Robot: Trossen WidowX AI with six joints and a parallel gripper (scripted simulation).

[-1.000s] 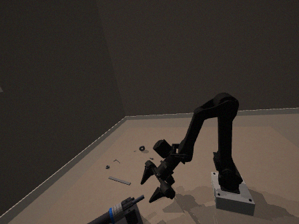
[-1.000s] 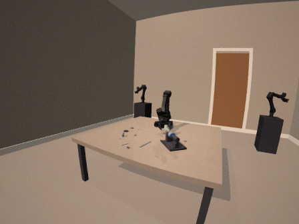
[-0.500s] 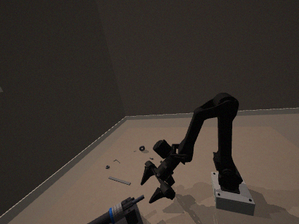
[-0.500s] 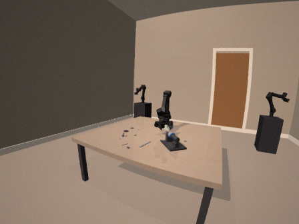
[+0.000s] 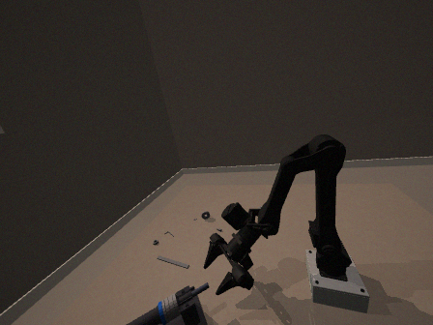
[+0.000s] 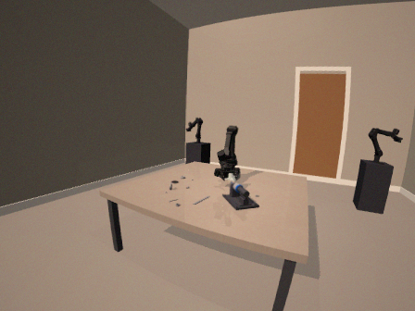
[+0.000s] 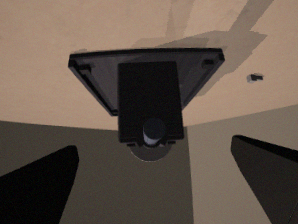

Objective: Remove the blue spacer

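My gripper tip is now 60 mm to the right of the shaft, 60 mm short of it and 10 mm above it. The rest, counted from my gripper tip: pale grey spacer: 80 mm to the left, 80 mm ahead, 10 mm below; then flat grey strip: 230 mm ahead, 90 mm to the right, 90 mm below; then blue spacer: 100 mm to the left, 100 mm ahead, 10 mm below.
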